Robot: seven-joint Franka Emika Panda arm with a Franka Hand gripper.
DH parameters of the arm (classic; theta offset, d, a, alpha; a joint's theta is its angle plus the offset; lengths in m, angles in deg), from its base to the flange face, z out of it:
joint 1: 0 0.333 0 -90
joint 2: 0 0 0 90
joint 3: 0 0.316 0.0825 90
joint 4: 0 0 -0.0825 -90
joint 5: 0 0.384 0 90
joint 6: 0 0 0.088 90
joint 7: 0 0.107 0 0
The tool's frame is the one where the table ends.
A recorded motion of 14 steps. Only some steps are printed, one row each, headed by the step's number.
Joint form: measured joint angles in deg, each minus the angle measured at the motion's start. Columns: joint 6, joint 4, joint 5, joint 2, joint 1, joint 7, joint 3.
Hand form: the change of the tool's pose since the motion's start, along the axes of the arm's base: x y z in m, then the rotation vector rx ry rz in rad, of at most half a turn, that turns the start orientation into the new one. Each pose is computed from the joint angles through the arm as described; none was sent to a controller.
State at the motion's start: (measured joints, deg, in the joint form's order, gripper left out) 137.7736 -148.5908 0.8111 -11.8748 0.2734 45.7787 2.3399
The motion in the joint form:
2: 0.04 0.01 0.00 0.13 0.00 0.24 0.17
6: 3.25 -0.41 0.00 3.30 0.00 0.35 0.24
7: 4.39 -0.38 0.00 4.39 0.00 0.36 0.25
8: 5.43 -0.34 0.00 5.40 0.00 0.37 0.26
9: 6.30 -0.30 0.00 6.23 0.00 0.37 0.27
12: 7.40 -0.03 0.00 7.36 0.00 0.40 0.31
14: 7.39 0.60 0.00 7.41 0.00 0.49 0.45
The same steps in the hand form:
2: 0.0001 0.0012 -0.0008 -0.0005 0.0014 -0.0013
6: 0.0027 0.0018 -0.0226 0.0008 0.0081 -0.0021
7: 0.0045 0.0020 -0.0289 0.0015 0.0067 -0.0022
8: 0.0060 0.0021 -0.0346 0.0021 0.0055 -0.0022
9: 0.0073 0.0023 -0.0393 0.0026 0.0041 -0.0021
12: 0.0102 0.0028 -0.0444 0.0035 -0.0001 -0.0020
14: 0.0141 0.0040 -0.0406 0.0039 -0.0100 -0.0011

